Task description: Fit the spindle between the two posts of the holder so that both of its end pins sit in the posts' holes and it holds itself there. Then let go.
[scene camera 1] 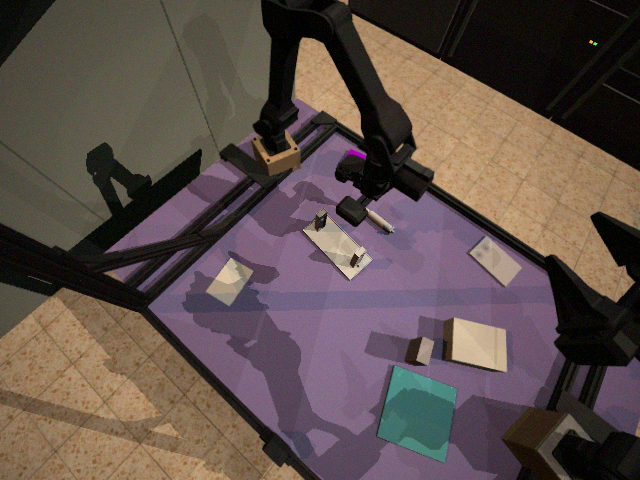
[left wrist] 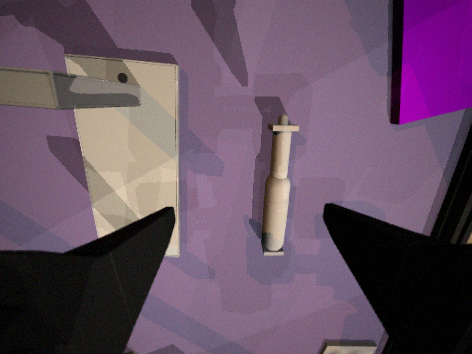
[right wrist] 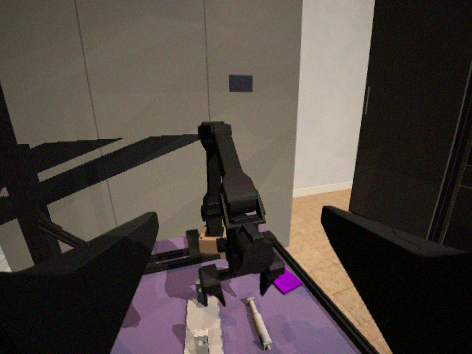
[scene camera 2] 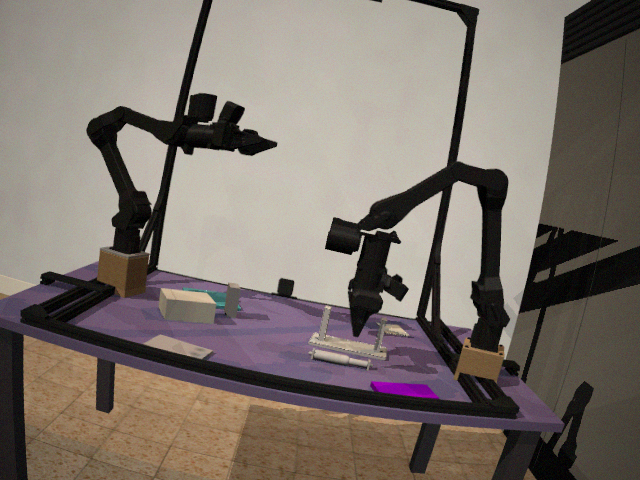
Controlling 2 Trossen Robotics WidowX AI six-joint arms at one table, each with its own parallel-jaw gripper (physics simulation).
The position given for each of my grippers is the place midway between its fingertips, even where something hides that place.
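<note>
There's a pale plate point(scene camera 1: 339, 248), and you'd find that plate in scene camera 2 point(scene camera 2: 338, 344) and in the left wrist view point(left wrist: 131, 154) too. There's also a spindle point(left wrist: 277, 186). As for my left gripper point(scene camera 2: 354, 331), it's in the right wrist view point(right wrist: 243, 300), the left wrist view point(left wrist: 249, 212) and scene camera 1 point(scene camera 1: 365, 209) as well. My right gripper point(scene camera 1: 572, 233) is open with nothing in it, and it also appears in scene camera 2 point(scene camera 2: 270, 142) and in the right wrist view point(right wrist: 240, 216).
</note>
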